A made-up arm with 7 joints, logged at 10 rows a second.
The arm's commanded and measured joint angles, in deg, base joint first. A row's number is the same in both.
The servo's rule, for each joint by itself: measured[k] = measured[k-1] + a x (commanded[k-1-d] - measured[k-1]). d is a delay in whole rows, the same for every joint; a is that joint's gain. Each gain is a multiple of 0.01, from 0.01 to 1. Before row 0 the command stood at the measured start. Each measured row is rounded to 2 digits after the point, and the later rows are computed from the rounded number. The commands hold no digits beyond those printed.
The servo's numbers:
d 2
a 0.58 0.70 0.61 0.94 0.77 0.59 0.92
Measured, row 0:
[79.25, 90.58, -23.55, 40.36, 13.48, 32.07, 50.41]
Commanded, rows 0 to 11:
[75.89, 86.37, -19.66, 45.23, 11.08, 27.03, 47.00]
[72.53, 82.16, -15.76, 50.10, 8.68, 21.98, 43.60]
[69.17, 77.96, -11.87, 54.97, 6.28, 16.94, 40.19]
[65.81, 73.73, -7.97, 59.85, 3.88, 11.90, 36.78]
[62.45, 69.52, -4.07, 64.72, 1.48, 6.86, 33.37]
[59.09, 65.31, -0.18, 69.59, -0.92, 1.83, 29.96]
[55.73, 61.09, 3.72, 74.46, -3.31, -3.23, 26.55]
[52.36, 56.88, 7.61, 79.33, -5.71, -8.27, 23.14]
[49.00, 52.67, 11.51, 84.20, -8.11, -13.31, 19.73]
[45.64, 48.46, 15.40, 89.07, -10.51, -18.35, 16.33]
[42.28, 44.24, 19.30, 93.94, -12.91, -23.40, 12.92]
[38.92, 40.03, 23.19, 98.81, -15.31, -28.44, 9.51]
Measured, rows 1 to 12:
[79.25, 90.58, -23.55, 40.36, 13.48, 32.07, 50.41]
[79.25, 90.58, -23.55, 40.36, 13.48, 32.07, 50.41]
[77.30, 87.63, -21.18, 44.94, 11.63, 29.10, 47.27]
[74.53, 83.80, -17.87, 49.79, 9.36, 24.90, 43.89]
[71.42, 79.71, -14.21, 54.66, 6.99, 20.20, 40.49]
[68.17, 75.52, -10.40, 59.54, 4.60, 15.30, 37.08]
[64.85, 71.32, -6.54, 64.41, 2.20, 10.32, 33.67]
[61.51, 67.11, -2.66, 69.28, -0.20, 5.31, 30.26]
[58.16, 62.90, 1.23, 74.15, -2.59, 0.27, 26.85]
[54.80, 58.69, 5.12, 79.02, -4.99, -4.77, 23.44]
[51.44, 54.48, 9.02, 83.89, -7.39, -9.81, 20.03]
[48.08, 50.27, 12.91, 88.76, -9.79, -14.85, 16.63]

